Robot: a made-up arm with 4 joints.
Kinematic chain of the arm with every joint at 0, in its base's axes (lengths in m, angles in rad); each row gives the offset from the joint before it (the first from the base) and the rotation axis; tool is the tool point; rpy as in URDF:
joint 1: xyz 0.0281 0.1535 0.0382 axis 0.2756 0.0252 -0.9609
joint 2: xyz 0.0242 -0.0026 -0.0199 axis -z
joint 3: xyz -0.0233 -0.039 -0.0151 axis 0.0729 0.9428 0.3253
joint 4: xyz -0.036 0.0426 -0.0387 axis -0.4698 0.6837 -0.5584
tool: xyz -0.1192 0.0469 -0.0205 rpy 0 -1.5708 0
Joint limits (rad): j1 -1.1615..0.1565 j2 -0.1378..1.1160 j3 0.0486..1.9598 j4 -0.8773..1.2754
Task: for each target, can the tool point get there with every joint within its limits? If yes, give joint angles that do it. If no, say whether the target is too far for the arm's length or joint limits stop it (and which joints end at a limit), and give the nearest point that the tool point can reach.
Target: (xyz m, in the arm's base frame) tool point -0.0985 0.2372 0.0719
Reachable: yes | joints 0.0488 0.0784 0.6885 0.8361
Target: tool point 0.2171 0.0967 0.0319
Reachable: no: joint limits stop it (at a limit: joint 1, joint 2, joint 3, joint 4) | nearest point 0.0850 0.2008 0.1670 | short by 0.216 m
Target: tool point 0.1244 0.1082 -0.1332
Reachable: no: joint limits stop it (at a limit: joint 1, joint 2, joint 3, joint 4) | nearest point 0.0026 -0.0138 -0.0778 | short by 0.181 m
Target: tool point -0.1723 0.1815 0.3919
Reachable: no: too far | nearest point -0.0687 0.1679 0.1757 | short by 0.240 m
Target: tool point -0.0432 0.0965 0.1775
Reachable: yes | joints -0.4766 0.2106 1.6575 -0.3246
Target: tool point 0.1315 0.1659 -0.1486
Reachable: no: joint limits stop it (at a limit: joint 1, joint 2, joint 3, joint 4) | nearest point 0.1290 0.2988 -0.0129 | short by 0.190 m
